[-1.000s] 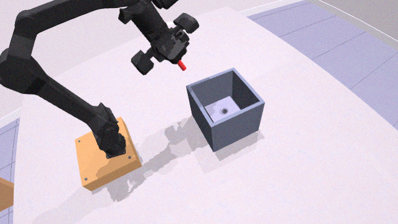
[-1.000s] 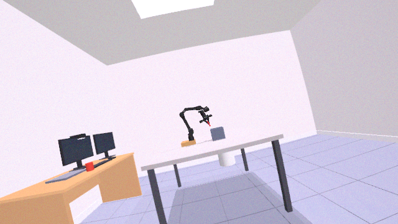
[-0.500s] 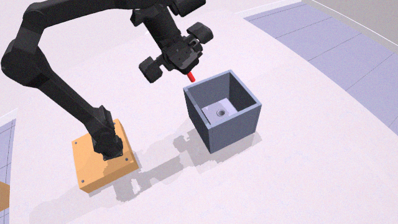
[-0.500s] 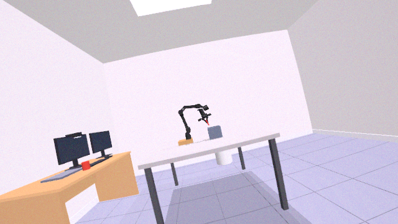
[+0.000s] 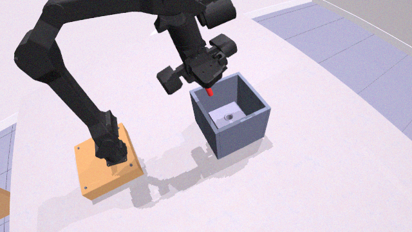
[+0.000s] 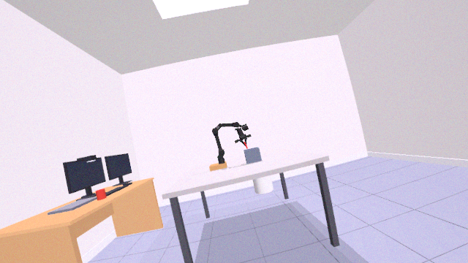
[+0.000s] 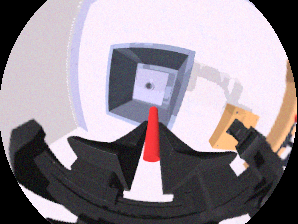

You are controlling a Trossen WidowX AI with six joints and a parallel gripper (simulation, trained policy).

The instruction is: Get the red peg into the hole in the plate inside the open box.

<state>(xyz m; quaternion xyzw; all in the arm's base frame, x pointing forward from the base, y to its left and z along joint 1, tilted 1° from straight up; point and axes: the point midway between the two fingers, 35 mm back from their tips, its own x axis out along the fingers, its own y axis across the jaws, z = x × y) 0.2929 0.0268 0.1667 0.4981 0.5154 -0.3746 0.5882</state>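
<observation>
Right now my gripper tip is 13 cm above the pale plate, 5 cm short of it and 3 cm to the left of it. From my gripper tip the other things lie so: red peg: 1 cm above.
</observation>
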